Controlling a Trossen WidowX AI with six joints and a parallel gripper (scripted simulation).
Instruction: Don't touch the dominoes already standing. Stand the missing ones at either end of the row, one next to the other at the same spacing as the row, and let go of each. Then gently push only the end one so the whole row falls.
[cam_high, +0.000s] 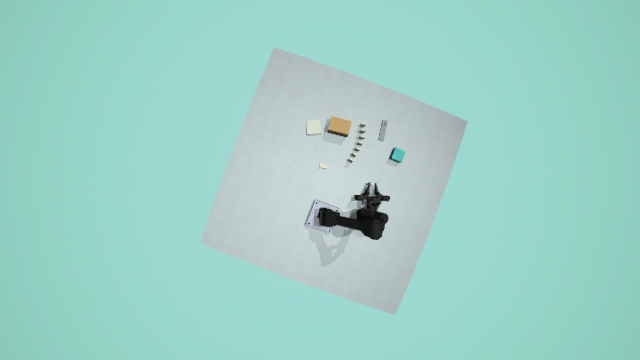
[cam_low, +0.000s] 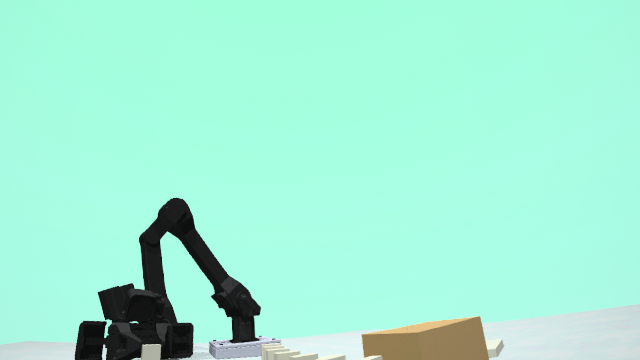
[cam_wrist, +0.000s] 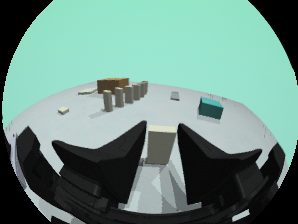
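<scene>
Right now my gripper tip is 210 mm short of the teal cube, 80 mm to the left of it and 30 mm above it. From my gripper tip the other things lie so: flat cream tile 170 mm ahead, 440 mm to the left, 40 mm below; then tan box 230 mm ahead, 300 mm to the left, 20 mm below; then grey bar 320 mm ahead, 50 mm to the left, 50 mm below.
</scene>
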